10 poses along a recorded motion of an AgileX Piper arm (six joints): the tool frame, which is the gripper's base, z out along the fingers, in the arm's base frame.
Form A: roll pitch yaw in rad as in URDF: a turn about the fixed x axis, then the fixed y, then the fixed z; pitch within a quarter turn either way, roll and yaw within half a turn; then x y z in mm.
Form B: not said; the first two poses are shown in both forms.
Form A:
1: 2.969 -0.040 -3.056 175 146 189
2: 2.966 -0.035 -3.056 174 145 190
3: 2.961 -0.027 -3.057 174 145 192
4: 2.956 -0.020 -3.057 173 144 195
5: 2.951 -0.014 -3.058 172 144 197
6: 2.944 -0.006 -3.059 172 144 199
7: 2.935 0.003 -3.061 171 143 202
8: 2.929 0.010 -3.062 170 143 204
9: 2.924 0.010 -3.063 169 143 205
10: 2.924 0.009 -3.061 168 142 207
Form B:
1: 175 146 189 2.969 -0.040 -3.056
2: 174 145 190 2.966 -0.035 -3.056
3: 174 145 192 2.961 -0.027 -3.057
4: 173 144 195 2.956 -0.020 -3.057
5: 172 144 197 2.951 -0.014 -3.058
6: 172 144 199 2.944 -0.006 -3.059
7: 171 143 202 2.935 0.003 -3.061
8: 170 143 204 2.929 0.010 -3.062
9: 169 143 205 2.924 0.010 -3.063
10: 168 142 207 2.924 0.009 -3.061
